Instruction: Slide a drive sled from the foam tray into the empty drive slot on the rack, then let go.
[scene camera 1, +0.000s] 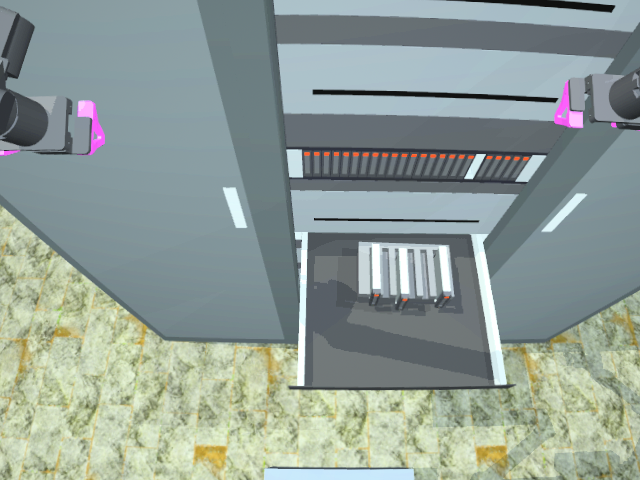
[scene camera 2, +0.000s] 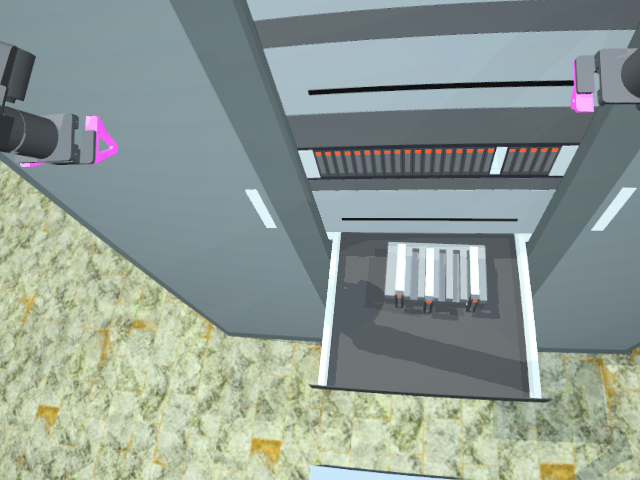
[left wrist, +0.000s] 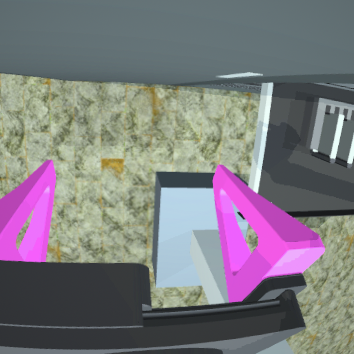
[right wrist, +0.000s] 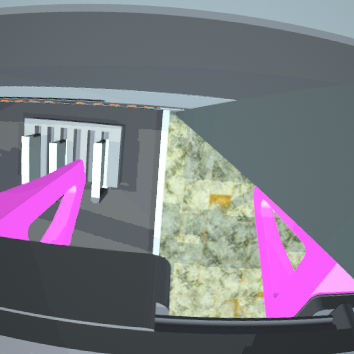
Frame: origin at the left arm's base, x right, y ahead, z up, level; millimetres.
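Seen in the pictures: left gripper, fingertip midpoint: (scene camera 1: 71, 139) (scene camera 2: 91, 150) (left wrist: 136, 169); right gripper, fingertip midpoint: (scene camera 1: 584, 120) (scene camera 2: 608, 104) (right wrist: 170, 175).
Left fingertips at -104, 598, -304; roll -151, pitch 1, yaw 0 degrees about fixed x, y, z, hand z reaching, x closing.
Observation:
A point is followed by its place in that frame, as x, y, z.
Three white drive sleds (scene camera 1: 375, 268) {374, 575, -691} (scene camera 2: 429, 271) {435, 571, -691} (right wrist: 98, 170) {531, 577, -691} with orange-marked front ends stand upright in the pale slotted foam tray (scene camera 1: 363, 271) {354, 591, -746} (scene camera 2: 390, 271) {353, 593, -747} (right wrist: 115, 155) {552, 599, -747}. The rack's drive row (scene camera 1: 387, 165) {380, 701, -497} (scene camera 2: 403, 162) {381, 701, -495} holds dark, orange-topped drives. A light upright strip (scene camera 1: 474, 166) {559, 721, -519} (scene camera 2: 498, 160) {558, 731, -532} breaks the row near its right end; I cannot tell whether it is the empty slot. My left gripper (scene camera 1: 54, 147) (scene camera 2: 72, 156) (left wrist: 136, 169) {-104, 598, -304} is open and empty, high at the far left. My right gripper (scene camera 1: 586, 121) {664, 664, -321} (right wrist: 170, 175) {664, 664, -321} is open and empty, high at the far right.
The tray lies on a dark pulled-out drawer (scene camera 1: 301, 330) {216, 458, -769} (scene camera 2: 328, 320) {219, 481, -769} (left wrist: 262, 135) {214, 558, -769} with white side walls, below the drive row. Large grey panels (scene camera 1: 155, 206) {-100, 681, -619} (scene camera 2: 170, 206) {-145, 681, -609} flank the rack. A light-blue bin (left wrist: 180, 225) {191, -66, -1508} stands on the floor in front.

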